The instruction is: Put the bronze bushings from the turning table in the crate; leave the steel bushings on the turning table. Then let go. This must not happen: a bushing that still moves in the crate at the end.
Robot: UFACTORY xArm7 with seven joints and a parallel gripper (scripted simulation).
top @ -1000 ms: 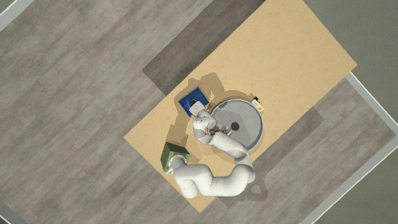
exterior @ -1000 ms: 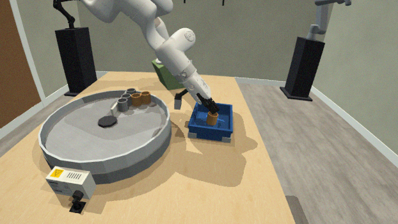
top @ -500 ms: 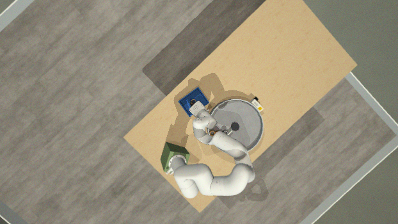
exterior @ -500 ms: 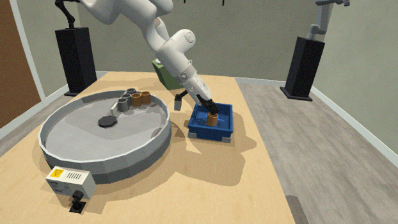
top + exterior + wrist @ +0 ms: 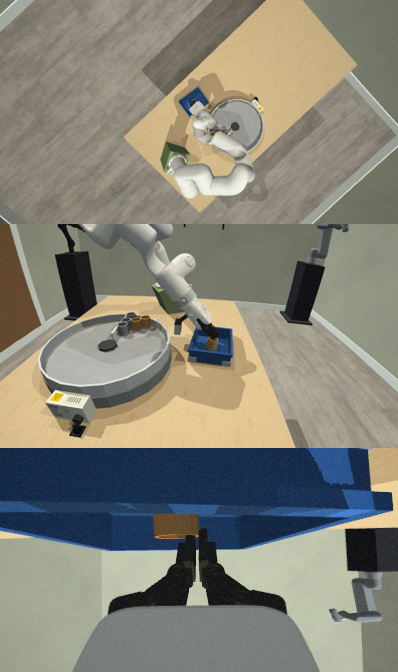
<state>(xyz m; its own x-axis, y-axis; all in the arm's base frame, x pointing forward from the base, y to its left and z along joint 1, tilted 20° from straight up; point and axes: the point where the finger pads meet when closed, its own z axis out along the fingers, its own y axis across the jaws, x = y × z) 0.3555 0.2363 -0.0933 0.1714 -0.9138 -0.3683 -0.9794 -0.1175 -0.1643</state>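
Right now the blue crate is 40 mm below my hand and 20 mm ahead of it. Also, from my hand: grey turning table: 350 mm to the right, 140 mm ahead, 10 mm below.
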